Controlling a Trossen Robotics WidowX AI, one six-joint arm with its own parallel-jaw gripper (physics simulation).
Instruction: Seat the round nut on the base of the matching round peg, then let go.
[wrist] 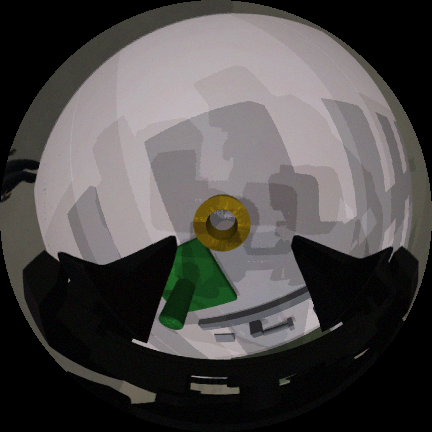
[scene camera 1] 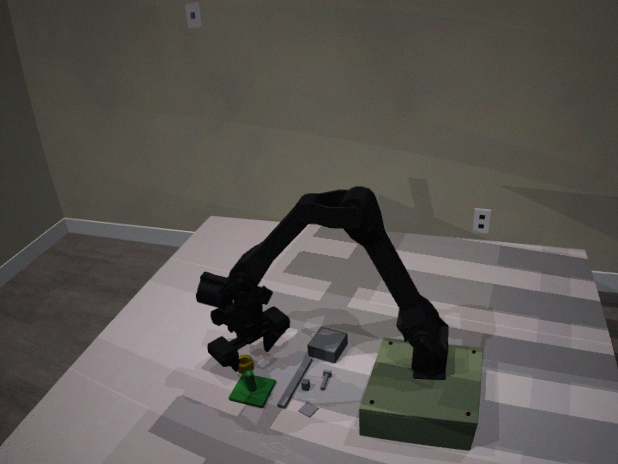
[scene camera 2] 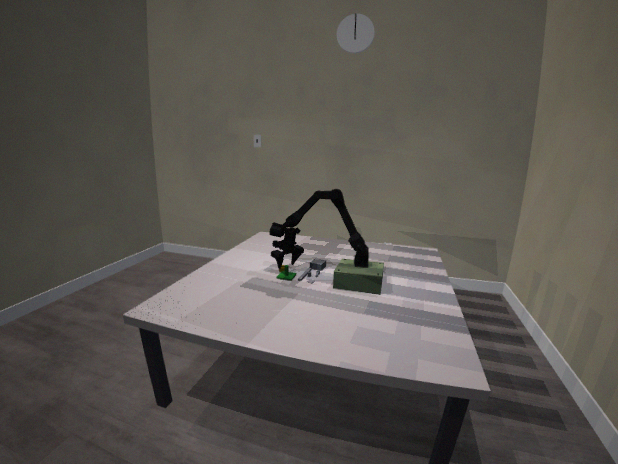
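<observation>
The yellow round nut [scene camera 1: 243,368] [scene camera 2: 282,269] [wrist: 200,223] lies with its hole facing up, off the peg, by the far corner of the green base plate [scene camera 1: 263,392] [scene camera 2: 290,276] [wrist: 216,291]. Whether it touches the plate cannot be told. The green round peg [scene camera 1: 251,383] [scene camera 2: 286,270] [wrist: 178,302] stands upright on the plate with no nut around it. My gripper [scene camera 1: 252,359] [scene camera 2: 286,265] [wrist: 236,242] is wide open and empty, pointing down. In the wrist view the nut shows between and a little beyond the fingertips, and the peg is near the left finger.
A grey bar [scene camera 1: 295,384] [wrist: 255,314] lies to the right of the green plate. Beyond it are a small dark block [scene camera 1: 305,384] [wrist: 256,327], a bolt [scene camera 1: 325,380], a flat grey tile [scene camera 1: 308,409] [wrist: 225,337] and a larger grey box [scene camera 1: 327,345]. The arm stands on a green box [scene camera 1: 420,425] [scene camera 2: 358,280].
</observation>
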